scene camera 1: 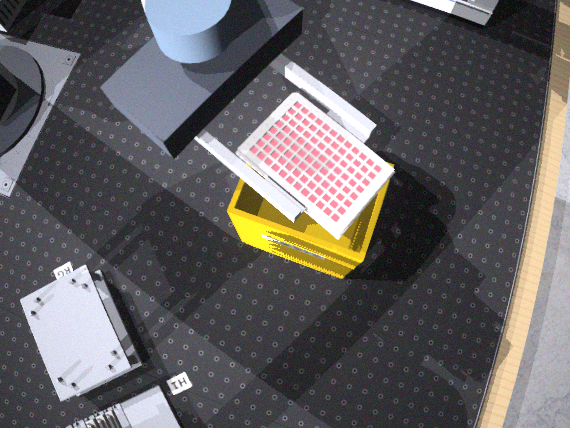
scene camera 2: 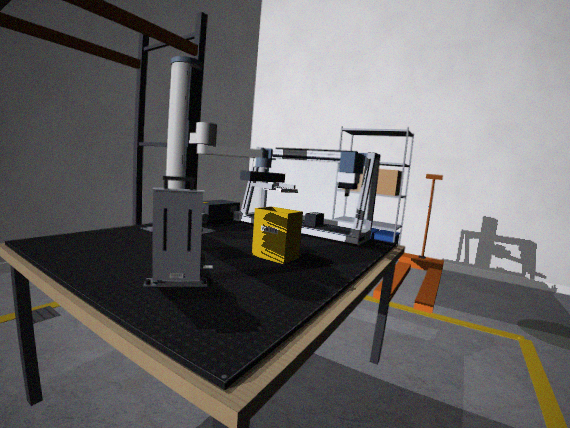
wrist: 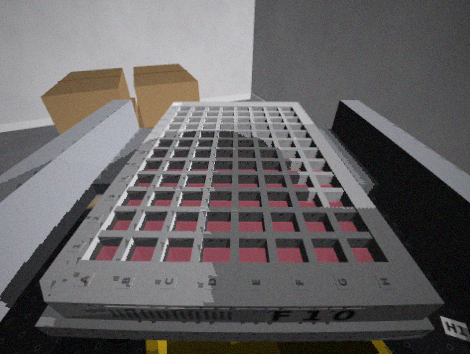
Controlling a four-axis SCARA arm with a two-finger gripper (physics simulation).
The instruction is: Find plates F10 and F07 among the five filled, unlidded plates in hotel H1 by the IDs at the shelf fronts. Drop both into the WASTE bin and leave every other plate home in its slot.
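Places are measured from the arm's base along level axes (x ahead, y left, z up), in centimetres.
Where they show: gripper, between the fingertips: (scene camera 1: 336,173) (scene camera 2: 283,187) (wrist: 235,119).
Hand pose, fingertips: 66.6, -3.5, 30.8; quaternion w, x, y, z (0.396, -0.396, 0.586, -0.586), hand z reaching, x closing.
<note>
After its pixels a point has its place, as x, y, z.
My gripper (scene camera 1: 335,172) @(66.6, -3.5, 30.8) (scene camera 2: 281,189) @(66.6, -3.5, 30.8) (wrist: 235,119) @(66.6, -3.5, 30.8) is shut on plate F10 (scene camera 1: 316,159) @(64.5, -2.7, 30.4) (scene camera 2: 287,189) @(69.8, -6.0, 30.3) (wrist: 220,272) @(59.4, -0.3, 30.5), a white unlidded plate with pink wells, held level. Its ID reads on the front edge in the wrist view. The plate hangs above the yellow WASTE bin (scene camera 1: 255,234) @(59.3, -8.4, 12.9) (scene camera 2: 269,245) @(65.1, -8.5, 7.3) (wrist: 158,347) @(61.6, 2.8, 21.2), over part of its open mouth, with a visible gap to the rim in scene camera 2. Hotel H1 (scene camera 2: 177,240) @(59.1, -49.2, 14.6) is the grey cabinet with a top handle in scene camera 2. Its shelf fronts are hidden there, and plate F07 cannot be made out.
A pale flat-topped stand (scene camera 1: 75,332) @(38.8, -29.8, 7.3) is beside the RG tag (scene camera 1: 63,271) @(30.4, -22.7, 1.3). The H1 tag (scene camera 1: 179,383) @(54.7, -31.8, 1.3) (wrist: 455,328) @(54.7, -31.8, 1.3) lies near a light grey structure (scene camera 1: 150,407) @(51.9, -36.8, 2.1). A gantry machine (scene camera 2: 367,200) @(85.3, 52.7, 25.4) stands behind the bin. The wooden table edge (scene camera 1: 517,300) @(101.8, -3.0, 0.0) runs along the right.
</note>
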